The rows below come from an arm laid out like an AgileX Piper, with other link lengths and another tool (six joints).
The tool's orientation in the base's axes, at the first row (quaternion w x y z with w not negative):
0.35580 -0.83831 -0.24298 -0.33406
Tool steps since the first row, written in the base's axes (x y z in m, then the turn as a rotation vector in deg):
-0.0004 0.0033 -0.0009 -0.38 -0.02 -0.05
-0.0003 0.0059 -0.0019 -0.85 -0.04 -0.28
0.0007 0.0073 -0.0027 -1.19 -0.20 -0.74
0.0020 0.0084 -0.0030 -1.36 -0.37 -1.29
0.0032 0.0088 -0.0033 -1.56 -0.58 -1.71
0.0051 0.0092 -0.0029 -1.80 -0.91 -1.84
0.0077 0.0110 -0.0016 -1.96 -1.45 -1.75
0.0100 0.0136 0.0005 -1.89 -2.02 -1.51
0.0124 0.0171 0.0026 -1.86 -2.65 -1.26
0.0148 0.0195 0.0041 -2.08 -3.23 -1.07
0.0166 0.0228 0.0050 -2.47 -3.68 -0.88
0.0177 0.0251 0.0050 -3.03 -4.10 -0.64
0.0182 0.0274 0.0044 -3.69 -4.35 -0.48
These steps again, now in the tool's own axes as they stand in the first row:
-0.0004 -0.0019 0.0028 -0.29 -0.21 -0.14
-0.0006 -0.0031 0.0054 -0.77 -0.40 -0.21
-0.0003 -0.0030 0.0072 -1.36 -0.32 -0.23
0.0005 -0.0027 0.0087 -1.90 -0.08 -0.13
0.0012 -0.0020 0.0096 -2.38 0.10 -0.15
0.0028 -0.0012 0.0105 -2.69 0.21 -0.42
0.0058 -0.0013 0.0122 -2.82 0.41 -0.94
0.0093 -0.0023 0.0139 -2.69 0.71 -1.47
0.0130 -0.0039 0.0164 -2.60 1.01 -2.07
0.0161 -0.0045 0.0184 -2.70 1.15 -2.70
0.0185 -0.0058 0.0211 -2.90 1.10 -3.29
0.0196 -0.0065 0.0233 -3.16 0.90 -3.95
0.0199 -0.0074 0.0255 -3.52 0.56 -4.48

